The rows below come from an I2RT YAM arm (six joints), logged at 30 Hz.
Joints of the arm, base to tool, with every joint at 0 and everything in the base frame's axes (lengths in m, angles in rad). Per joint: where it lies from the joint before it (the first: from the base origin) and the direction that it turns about. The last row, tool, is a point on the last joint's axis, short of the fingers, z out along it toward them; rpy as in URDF.
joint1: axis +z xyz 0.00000 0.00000 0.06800
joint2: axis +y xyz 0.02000 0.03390 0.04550
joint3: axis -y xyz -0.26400 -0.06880 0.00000
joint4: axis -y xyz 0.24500 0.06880 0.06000
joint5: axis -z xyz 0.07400 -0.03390 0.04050
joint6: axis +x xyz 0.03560 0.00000 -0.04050
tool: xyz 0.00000 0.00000 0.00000 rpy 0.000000 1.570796 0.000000
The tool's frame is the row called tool.
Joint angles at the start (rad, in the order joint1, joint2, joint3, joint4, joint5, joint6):
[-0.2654 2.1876 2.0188 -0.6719 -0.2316 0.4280]
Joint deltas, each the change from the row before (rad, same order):
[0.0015 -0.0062 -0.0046 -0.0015 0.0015 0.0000]
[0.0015 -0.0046 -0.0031 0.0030 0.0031 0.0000]
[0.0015 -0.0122 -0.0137 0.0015 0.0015 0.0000]
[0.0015 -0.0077 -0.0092 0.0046 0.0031 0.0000]
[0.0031 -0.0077 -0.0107 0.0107 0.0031 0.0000]
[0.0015 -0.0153 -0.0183 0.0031 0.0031 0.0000]
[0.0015 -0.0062 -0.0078 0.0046 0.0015 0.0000]
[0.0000 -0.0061 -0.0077 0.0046 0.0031 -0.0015]
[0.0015 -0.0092 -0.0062 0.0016 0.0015 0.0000]
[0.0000 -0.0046 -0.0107 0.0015 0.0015 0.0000]
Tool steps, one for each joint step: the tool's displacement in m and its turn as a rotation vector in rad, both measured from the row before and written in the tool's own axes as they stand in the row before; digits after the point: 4 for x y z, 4 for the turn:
[0.0006 0.0010 -0.0017 0.0005 -0.0001 -0.0011]
[0.0000 0.0010 -0.0013 0.0002 -0.0046 -0.0021]
[0.0014 0.0008 -0.0026 0.0006 0.0000 -0.0011]
[0.0008 0.0007 -0.0015 0.0008 -0.0034 -0.0018]
[0.0008 0.0015 -0.0010 -0.0020 -0.0068 -0.0039]
[0.0019 0.0006 -0.0031 0.0020 -0.0007 -0.0011]
[0.0007 0.0007 -0.0011 -0.0007 -0.0027 -0.0017]
[0.0004 0.0000 -0.0012 0.0016 -0.0040 -0.0021]
[0.0002 0.0013 -0.0027 -0.0013 -0.0041 -0.0020]
[0.0016 -0.0008 0.0000 0.0032 0.0035 0.0010]

